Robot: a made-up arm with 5 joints.
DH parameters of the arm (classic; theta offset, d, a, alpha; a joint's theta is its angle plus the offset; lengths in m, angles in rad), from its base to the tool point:
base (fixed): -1.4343 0 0.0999 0
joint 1: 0.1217 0 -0.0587 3.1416
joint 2: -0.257 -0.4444 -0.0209 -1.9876
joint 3: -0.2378 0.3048 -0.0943 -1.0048
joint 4: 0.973 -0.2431 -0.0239 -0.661
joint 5: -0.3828 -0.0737 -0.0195 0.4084
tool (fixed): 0.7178 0.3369 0 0
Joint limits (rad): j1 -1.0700..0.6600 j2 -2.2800..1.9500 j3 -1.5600..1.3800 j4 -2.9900..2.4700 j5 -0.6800..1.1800
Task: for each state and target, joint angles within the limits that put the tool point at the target. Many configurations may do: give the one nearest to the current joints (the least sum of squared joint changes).
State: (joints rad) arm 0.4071 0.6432 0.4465 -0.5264 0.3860
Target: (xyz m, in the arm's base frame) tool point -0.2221 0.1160 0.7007
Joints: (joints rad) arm 0.2195 0.7790 -0.4958 -0.5908 0.0176
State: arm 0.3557 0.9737 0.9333 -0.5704 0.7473
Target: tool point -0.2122 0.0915 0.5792
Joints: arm 0.2642 0.9848 0.4182 -0.6321 1.0749
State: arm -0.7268 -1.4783 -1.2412 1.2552 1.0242
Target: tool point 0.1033 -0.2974 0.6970
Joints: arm -0.6937 -2.0324 -1.3916 1.4831 0.7657
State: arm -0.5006 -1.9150 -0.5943 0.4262 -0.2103
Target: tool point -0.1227 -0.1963 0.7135
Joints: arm -0.9824 -1.4475 -0.8872 -0.5496 0.2788
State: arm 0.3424 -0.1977 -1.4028 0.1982 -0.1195
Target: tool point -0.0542 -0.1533 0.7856
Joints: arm 0.2070 -0.3047 -1.4566 -0.6742 -0.6796
